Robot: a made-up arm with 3 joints. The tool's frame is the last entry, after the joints. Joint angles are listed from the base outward. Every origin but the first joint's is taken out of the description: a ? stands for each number. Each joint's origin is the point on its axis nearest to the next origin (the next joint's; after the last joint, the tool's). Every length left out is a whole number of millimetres.
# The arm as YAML. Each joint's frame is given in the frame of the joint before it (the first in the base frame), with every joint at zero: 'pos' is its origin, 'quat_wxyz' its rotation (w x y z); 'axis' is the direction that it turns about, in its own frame. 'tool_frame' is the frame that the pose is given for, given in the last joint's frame.
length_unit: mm
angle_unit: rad
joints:
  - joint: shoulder
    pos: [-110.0, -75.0, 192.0]
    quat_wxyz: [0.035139, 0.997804, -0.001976, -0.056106]
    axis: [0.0, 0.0, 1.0]
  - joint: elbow
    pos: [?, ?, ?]
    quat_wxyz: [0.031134, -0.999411, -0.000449, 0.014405]
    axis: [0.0, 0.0, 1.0]
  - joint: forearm
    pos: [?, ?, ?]
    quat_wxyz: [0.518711, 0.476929, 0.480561, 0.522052]
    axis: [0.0, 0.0, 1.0]
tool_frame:
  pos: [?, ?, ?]
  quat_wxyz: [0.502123, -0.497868, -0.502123, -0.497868]
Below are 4 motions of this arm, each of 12 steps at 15 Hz.
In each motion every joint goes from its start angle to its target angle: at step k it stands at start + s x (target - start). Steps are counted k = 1, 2, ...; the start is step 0. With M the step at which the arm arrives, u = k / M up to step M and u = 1 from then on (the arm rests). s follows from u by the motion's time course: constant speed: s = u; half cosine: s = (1 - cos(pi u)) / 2; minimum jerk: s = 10 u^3 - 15 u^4 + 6 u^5.
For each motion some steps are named. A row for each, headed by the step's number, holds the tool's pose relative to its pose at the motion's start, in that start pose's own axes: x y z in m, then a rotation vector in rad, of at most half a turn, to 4 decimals.
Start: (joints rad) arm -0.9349 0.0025 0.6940
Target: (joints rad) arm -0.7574 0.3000 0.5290
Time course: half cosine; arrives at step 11
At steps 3, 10, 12:
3: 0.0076 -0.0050 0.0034 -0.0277 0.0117 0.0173
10: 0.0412 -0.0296 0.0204 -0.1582 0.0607 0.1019
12: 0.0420 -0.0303 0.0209 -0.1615 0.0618 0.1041

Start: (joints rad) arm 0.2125 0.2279 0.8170
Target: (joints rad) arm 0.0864 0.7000 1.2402
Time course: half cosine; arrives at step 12
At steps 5, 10, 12:
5: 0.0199 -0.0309 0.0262 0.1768 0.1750 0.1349
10: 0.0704 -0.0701 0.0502 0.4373 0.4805 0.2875
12: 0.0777 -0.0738 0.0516 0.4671 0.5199 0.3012

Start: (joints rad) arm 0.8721 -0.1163 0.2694
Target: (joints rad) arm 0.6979 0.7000 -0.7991
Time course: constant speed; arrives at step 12
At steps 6, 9, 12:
6: 0.0183 -0.0500 -0.0060 -0.4791 0.0103 0.4978
9: 0.0342 -0.0745 -0.0152 -0.6968 -0.0855 0.7507
12: 0.0566 -0.0967 -0.0280 -0.8875 -0.2505 0.9914

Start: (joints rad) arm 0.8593 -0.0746 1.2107
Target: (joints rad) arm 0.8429 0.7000 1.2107
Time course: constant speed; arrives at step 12
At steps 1, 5, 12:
1: 0.0079 -0.0047 0.0108 0.0055 0.0617 0.0226
5: 0.0466 -0.0218 0.0482 0.0277 0.3084 0.1129
12: 0.1349 -0.0433 0.0849 0.0666 0.7401 0.2711

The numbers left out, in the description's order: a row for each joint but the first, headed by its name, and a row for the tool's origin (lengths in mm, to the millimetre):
elbow: 128.0 -196.0 0.0
forearm: -180.0 -80.0 0.0
tool: 35.0 55.0 0.0

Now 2 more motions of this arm.
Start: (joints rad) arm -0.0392 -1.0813 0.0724
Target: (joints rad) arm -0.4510 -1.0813 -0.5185
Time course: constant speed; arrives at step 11
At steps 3, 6, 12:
3: -0.0164 -0.0253 -0.0011 -0.1563 0.0061 0.1122
6: -0.0307 -0.0536 -0.0033 -0.3115 -0.0058 0.2253
12: -0.0482 -0.1069 -0.0091 -0.5651 -0.0665 0.4117

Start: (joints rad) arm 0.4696 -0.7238 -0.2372
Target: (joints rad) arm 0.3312 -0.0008 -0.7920
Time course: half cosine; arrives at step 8
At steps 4, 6, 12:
4: 0.0098 -0.0616 -0.0294 -0.2378 -0.1503 0.4030
6: 0.0310 -0.0987 -0.0516 -0.3907 -0.3238 0.6624
12: 0.0431 -0.1116 -0.0608 -0.4477 -0.4115 0.7616

